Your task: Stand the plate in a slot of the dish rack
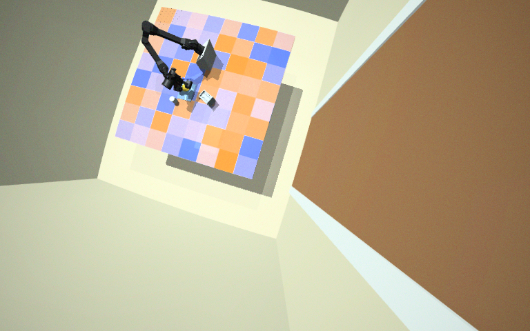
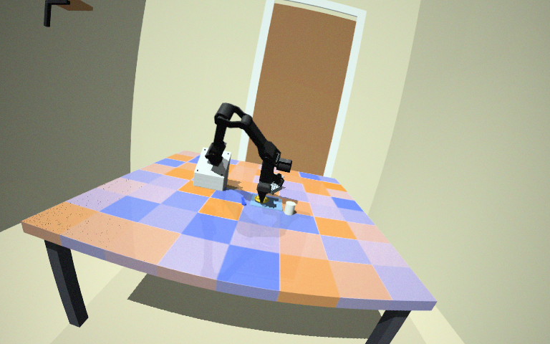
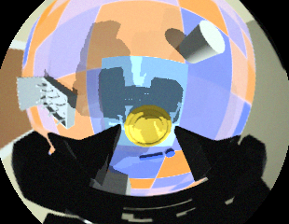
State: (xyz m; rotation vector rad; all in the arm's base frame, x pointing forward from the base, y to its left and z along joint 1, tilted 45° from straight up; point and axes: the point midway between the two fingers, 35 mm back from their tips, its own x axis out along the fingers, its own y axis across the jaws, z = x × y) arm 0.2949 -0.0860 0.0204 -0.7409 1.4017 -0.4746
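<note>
Now: the yellow plate right at my gripper tip. From my gripper tip the other things lie so: light blue mat 20 mm ahead, 10 mm to the left, 10 mm below; white cup 140 mm ahead, 50 mm to the right, 10 mm above.
</note>
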